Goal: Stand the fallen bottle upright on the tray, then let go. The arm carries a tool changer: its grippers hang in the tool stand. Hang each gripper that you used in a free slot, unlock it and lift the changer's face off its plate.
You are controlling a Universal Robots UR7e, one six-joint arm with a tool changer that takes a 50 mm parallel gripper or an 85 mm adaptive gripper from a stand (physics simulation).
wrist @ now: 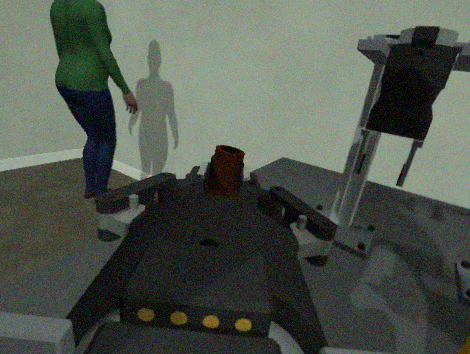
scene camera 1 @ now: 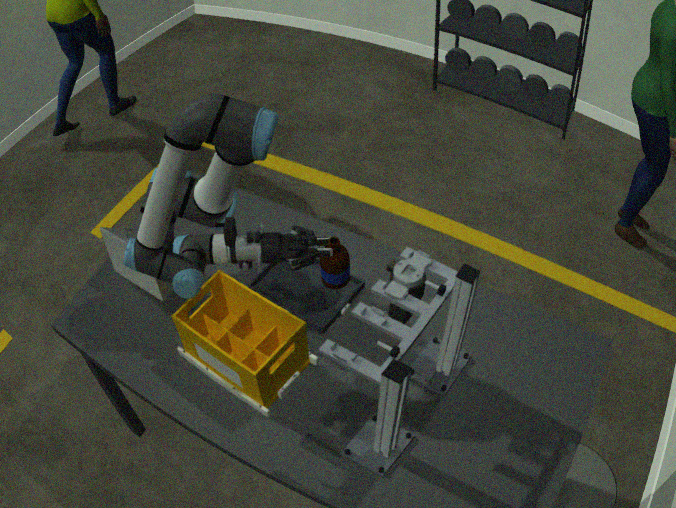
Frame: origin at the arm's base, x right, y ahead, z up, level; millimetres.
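Seen in the pictures: hand, tool point: (scene camera 1: pixel 255 248).
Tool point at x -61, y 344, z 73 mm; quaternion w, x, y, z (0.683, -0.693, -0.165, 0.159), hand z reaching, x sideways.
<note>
A point is followed by its place in that frame.
The brown bottle with a blue band (scene camera 1: pixel 334 268) {x -119, y 532, z 26 mm} (wrist: pixel 227 172) {x -139, y 506, z 77 mm} is upright over the tray's back right part. Its base looks at or just above the dark tray (scene camera 1: pixel 306 308) {x -74, y 469, z -115 mm}; I cannot tell whether they touch. My adaptive gripper (scene camera 1: pixel 331 245) (wrist: pixel 226 179) lies level and is shut on the bottle's neck. The neck's open top rises above the fingers in the wrist view. The tool stand (scene camera 1: pixel 456 322) {x -25, y 877, z 102 mm} (wrist: pixel 356 185) {x -29, y 856, z -9 mm} has another gripper (scene camera 1: pixel 408 273) (wrist: pixel 410 90) hanging in its back slot. The middle and front slots look free.
A yellow crate with compartments (scene camera 1: pixel 188 338) {x 218, y 296, z 3 mm} stands at the table's near side, beside the tray and in front of the arm. Two people (scene camera 1: pixel 84 32) (scene camera 1: pixel 655 92) (wrist: pixel 85 65) and a shelf rack (scene camera 1: pixel 436 49) are beyond the table.
</note>
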